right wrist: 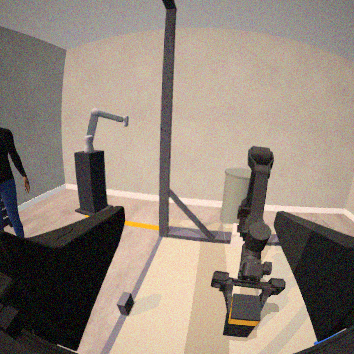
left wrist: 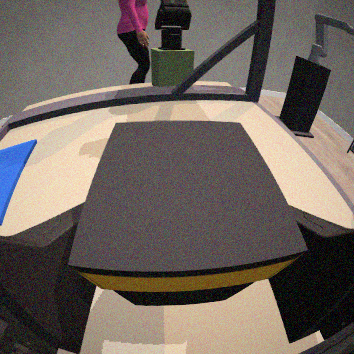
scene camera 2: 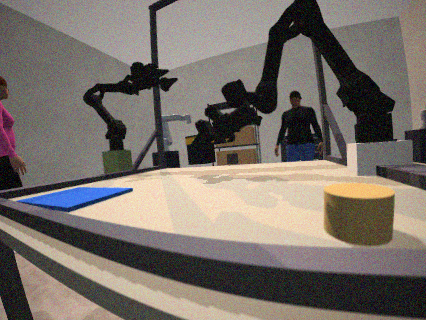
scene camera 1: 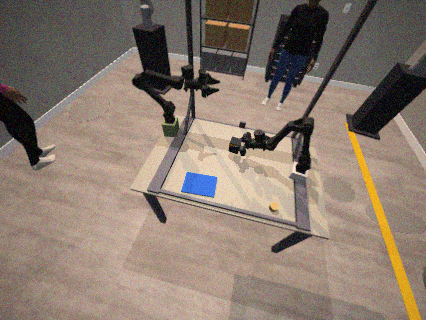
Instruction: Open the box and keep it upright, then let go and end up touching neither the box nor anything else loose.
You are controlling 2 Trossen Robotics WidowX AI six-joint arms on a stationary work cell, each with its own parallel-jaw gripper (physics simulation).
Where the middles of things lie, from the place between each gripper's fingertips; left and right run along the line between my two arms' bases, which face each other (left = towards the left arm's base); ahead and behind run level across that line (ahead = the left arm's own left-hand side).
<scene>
The flat blue mat (scene camera 2: pixel 69 200) is 34 cm ahead of my left hand, 11 cm to the right of it and 10 cm below it. Also, from my left hand: yellow cylinder (scene camera 2: pixel 361 214) (37 cm to the left, 32 cm ahead, 8 cm below).
My right gripper is now 44 cm short of the flat blue mat, 43 cm above it and 7 cm to the right of it. Round my right hand: yellow cylinder 54 cm to the left, 42 cm below, 42 cm ahead.
</scene>
